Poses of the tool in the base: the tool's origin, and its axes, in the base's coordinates. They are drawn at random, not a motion.
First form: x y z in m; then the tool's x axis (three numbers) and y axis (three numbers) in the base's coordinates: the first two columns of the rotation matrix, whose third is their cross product.
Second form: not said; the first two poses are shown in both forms.
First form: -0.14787 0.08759 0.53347 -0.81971 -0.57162 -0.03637 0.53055 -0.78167 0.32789
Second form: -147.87 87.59 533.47 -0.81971 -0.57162 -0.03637 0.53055 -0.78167 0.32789
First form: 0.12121 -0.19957 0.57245 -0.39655 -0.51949 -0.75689 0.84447 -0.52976 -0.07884
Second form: 121.21 -199.57 572.45 -0.39655 -0.51949 -0.75689 0.84447 -0.52976 -0.07884
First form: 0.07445 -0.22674 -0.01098 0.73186 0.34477 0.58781 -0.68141 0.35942 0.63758
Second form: 74.45 -226.74 -10.98 0.73186 0.34477 0.58781 -0.68141 0.35942 0.63758
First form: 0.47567 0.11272 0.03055 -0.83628 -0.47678 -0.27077 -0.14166 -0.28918 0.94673
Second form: 475.67 112.72 30.55 -0.83628 -0.47678 -0.27077 -0.14166 -0.28918 0.94673
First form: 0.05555 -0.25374 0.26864 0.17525 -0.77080 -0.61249 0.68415 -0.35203 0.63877
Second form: 55.55 -253.74 268.64 0.17525 -0.77080 -0.61249 0.68415 -0.35203 0.63877
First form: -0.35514 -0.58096 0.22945 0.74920 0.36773 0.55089 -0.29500 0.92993 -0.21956
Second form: -355.14 -580.96 229.45 0.74920 0.36773 0.55089 -0.29500 0.92993 -0.21956
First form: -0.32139 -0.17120 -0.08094 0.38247 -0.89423 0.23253 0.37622 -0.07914 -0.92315
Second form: -321.39 -171.20 -80.94 0.38247 -0.89423 0.23253 0.37622 -0.07914 -0.92315
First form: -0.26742 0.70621 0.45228 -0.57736 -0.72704 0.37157 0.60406 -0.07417 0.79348
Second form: -267.42 706.21 452.28 -0.57736 -0.72704 0.37157 0.60406 -0.07417 0.79348
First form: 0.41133 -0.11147 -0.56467 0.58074 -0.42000 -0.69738 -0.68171 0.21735 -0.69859
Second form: 411.33 -111.47 -564.67 0.58074 -0.42000 -0.69738 -0.68171 0.21735 -0.69859
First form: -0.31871 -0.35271 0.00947 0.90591 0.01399 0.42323 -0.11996 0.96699 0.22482
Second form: -318.71 -352.71 9.47 0.90591 0.01399 0.42323 -0.11996 0.96699 0.22482
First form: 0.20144 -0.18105 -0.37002 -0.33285 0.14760 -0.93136 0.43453 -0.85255 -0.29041
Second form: 201.44 -181.05 -370.02 -0.33285 0.14760 -0.93136 0.43453 -0.85255 -0.29041
